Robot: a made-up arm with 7 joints. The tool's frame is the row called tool. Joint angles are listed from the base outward. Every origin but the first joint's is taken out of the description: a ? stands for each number. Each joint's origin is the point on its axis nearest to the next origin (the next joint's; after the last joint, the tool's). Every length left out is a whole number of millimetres.
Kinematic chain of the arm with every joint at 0, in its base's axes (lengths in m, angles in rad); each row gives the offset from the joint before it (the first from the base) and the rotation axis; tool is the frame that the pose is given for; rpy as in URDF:
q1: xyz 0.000 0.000 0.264 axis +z
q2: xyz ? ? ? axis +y
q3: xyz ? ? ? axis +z
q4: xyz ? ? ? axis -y
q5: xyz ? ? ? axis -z
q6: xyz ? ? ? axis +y
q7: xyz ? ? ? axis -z
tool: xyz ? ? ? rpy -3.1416 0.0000 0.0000
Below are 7 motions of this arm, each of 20 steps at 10 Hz.
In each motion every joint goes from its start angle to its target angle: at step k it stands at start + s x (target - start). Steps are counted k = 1, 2, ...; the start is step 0. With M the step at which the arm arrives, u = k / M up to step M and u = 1 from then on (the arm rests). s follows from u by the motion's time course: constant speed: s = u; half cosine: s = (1 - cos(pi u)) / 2; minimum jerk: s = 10 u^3 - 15 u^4 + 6 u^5.
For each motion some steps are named. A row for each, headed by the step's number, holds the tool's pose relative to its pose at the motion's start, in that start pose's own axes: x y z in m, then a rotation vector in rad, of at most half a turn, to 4 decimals.
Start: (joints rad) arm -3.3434 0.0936 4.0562 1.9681 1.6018 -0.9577 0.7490
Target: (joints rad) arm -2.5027 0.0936 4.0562 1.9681 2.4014 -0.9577 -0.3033
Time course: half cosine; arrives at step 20
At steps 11, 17, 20:
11: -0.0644 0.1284 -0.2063 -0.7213 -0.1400 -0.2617
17: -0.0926 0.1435 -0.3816 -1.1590 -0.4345 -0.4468
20: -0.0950 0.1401 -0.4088 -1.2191 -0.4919 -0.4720

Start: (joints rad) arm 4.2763 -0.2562 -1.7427 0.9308 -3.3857 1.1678 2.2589
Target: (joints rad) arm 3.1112 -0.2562 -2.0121 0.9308 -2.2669 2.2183 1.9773
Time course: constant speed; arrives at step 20
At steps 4, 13, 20:
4: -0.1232 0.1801 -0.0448 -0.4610 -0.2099 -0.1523
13: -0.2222 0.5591 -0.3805 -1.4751 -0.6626 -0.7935
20: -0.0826 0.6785 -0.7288 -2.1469 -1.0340 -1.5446

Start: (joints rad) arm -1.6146 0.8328 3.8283 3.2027 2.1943 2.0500 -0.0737
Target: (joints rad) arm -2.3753 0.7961 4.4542 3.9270 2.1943 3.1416 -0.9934
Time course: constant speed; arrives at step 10
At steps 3, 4, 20:
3: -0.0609 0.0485 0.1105 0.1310 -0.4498 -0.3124
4: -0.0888 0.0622 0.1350 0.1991 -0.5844 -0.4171
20: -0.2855 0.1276 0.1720 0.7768 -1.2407 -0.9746

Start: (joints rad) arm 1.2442 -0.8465 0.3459 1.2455 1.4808 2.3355 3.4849
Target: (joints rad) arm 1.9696 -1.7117 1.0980 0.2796 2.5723 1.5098 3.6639
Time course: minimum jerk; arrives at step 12
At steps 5, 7, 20:
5: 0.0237 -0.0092 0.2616 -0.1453 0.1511 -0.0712
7: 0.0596 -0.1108 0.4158 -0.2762 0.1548 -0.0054
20: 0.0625 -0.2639 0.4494 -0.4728 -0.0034 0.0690

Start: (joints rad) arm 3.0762 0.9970 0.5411 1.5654 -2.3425 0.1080 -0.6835
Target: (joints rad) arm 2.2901 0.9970 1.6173 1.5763 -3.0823 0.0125 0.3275
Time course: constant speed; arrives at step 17
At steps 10, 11, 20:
10: -0.1865 0.0621 -0.1944 -0.4610 -0.1773 0.4487
11: -0.2075 0.0637 -0.2222 -0.5080 -0.1999 0.4814
20: -0.3192 0.0579 -0.4194 -0.7864 -0.3478 0.6193

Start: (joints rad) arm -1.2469 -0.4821 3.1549 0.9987 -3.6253 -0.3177 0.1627
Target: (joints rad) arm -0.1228 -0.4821 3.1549 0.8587 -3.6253 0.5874 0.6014
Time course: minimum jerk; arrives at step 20
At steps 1, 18, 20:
1: -0.0003 0.0007 0.0000 -0.0005 -0.0011 -0.0008
18: 0.1098 0.6472 -0.0903 -0.9039 -0.5874 -0.5803
20: 0.1141 0.6515 -0.0919 -0.9149 -0.5875 -0.5846

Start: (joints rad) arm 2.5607 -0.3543 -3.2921 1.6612 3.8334 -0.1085 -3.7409
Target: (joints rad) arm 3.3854 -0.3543 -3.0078 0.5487 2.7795 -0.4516 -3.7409
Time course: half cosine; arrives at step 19
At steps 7, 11, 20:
7: -0.2512 -0.1850 -0.0609 0.3337 -0.4235 -0.4326
11: -0.4833 -0.2613 -0.2339 0.7022 -0.7928 -1.0263
20: -0.6357 -0.1798 -0.4389 1.0747 -1.0676 -1.8731

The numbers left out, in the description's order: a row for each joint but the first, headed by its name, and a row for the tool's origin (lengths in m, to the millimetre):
q2: 0.000 0.000 0.000
q3: 0.000 0.000 0.432
q4: 0.069 0.000 0.000
q5: 0.115 0.000 -0.508
q6: 0.000 0.000 0.000
q7: 0.092 0.000 -0.117
tool: 0.000 0.000 0.000

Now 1 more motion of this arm.
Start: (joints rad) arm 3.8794 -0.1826 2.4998 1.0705 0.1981 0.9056 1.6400
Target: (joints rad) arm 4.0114 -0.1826 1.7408 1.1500 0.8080 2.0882 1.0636
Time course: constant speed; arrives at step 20
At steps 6, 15, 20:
6: 0.1023 0.0214 -0.0118 -0.2724 -0.1678 0.0905
15: 0.2100 0.0765 -0.0663 -0.5034 -0.6404 0.0969
20: 0.2561 0.1116 -0.1162 -0.5096 -0.9607 0.0190

